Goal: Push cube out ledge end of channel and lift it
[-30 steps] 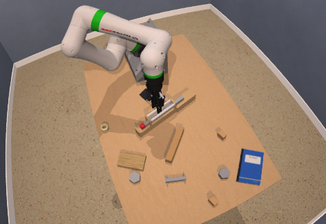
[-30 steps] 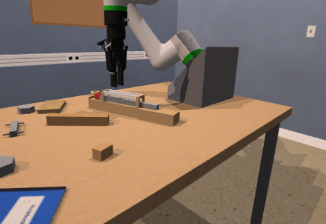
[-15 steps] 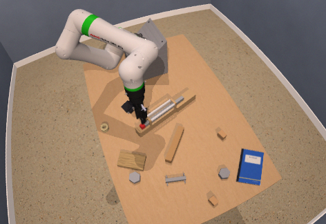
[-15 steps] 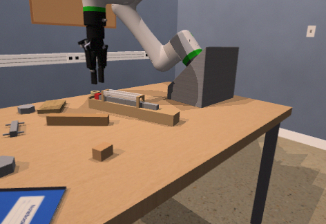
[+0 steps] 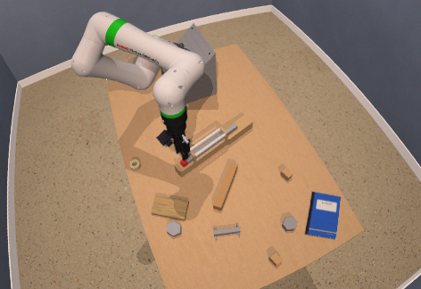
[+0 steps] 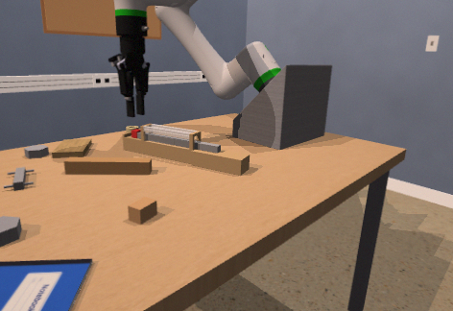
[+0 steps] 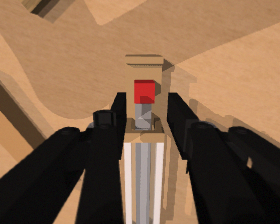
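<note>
Now: hand 9 cm above the red cube. The rest, counted from my hand: channel (5 cm behind, 13 cm to the left, 9 cm below); then wooden board (17 cm ahead, 12 cm to the right, 14 cm below); then long wooden block (16 cm ahead, 14 cm to the left, 13 cm below).
</note>
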